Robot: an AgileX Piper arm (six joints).
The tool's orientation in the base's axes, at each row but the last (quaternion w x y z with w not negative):
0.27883 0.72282 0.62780 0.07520
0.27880 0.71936 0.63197 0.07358
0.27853 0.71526 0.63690 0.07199
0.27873 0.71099 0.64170 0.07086
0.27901 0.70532 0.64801 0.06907
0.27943 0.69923 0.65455 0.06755
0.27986 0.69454 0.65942 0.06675
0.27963 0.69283 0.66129 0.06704
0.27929 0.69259 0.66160 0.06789
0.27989 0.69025 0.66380 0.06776
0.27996 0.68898 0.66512 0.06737
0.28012 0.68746 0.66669 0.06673
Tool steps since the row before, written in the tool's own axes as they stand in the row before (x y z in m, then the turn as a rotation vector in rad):
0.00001 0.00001 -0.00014 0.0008 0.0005 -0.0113
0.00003 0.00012 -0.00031 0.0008 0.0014 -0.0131
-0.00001 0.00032 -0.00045 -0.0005 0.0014 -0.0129
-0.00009 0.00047 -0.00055 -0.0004 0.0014 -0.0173
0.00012 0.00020 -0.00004 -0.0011 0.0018 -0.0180
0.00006 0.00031 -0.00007 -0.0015 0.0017 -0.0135
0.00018 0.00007 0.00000 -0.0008 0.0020 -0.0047
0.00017 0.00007 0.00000 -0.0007 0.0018 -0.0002
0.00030 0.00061 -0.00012 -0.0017 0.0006 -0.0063
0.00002 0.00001 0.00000 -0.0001 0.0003 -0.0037
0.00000 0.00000 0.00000 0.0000 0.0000 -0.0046
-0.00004 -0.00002 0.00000 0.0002 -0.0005 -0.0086
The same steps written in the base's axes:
-0.00005 0.00005 0.00012 -0.0046 0.0042 0.0095
-0.00003 0.00012 0.00031 -0.0046 0.0047 0.0114
0.00007 0.00012 0.00053 -0.0048 0.0034 0.0116
0.00014 0.00007 0.00071 -0.0068 0.0049 0.0152
0.00017 0.00013 0.00010 -0.0069 0.0044 0.0162
0.00025 0.00008 0.00019 -0.0049 0.0027 0.0125
0.00008 0.00017 -0.00002 -0.0005 0.0007 0.0051
0.00008 0.00016 -0.00001 0.0014 -0.0006 0.0012
0.00051 0.00034 0.00031 -0.0026 0.0003 0.0060
0.00001 0.00002 0.00000 -0.0015 0.0010 0.0033
0.00000 0.00000 0.00000 -0.0021 0.0014 0.0038
-0.00002 -0.00004 0.00000 -0.0044 0.0027 0.0069

